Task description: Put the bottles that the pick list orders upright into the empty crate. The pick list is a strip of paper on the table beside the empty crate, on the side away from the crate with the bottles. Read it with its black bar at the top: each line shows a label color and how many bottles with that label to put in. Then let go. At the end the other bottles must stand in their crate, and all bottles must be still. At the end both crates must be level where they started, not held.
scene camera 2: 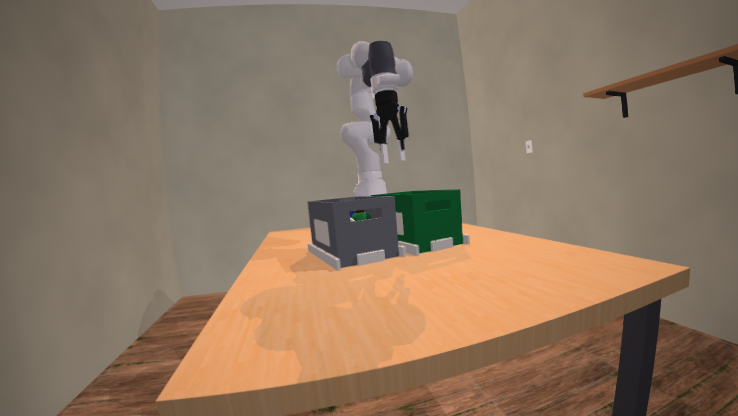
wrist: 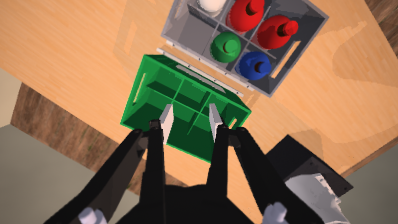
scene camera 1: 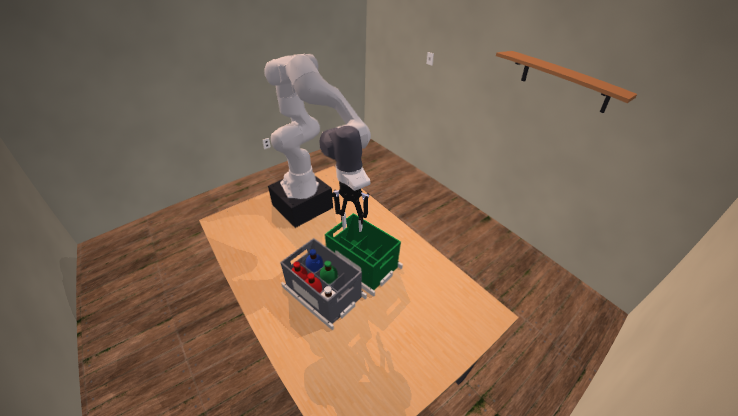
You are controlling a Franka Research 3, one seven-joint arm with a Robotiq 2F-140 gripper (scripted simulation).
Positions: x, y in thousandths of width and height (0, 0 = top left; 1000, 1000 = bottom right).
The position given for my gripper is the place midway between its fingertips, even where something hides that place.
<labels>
my gripper: scene camera 2 533, 391; wrist 481, 498; scene camera 1 478, 549
green crate: scene camera 2 598, 525; wrist 481, 596; scene camera 1 505, 590
</labels>
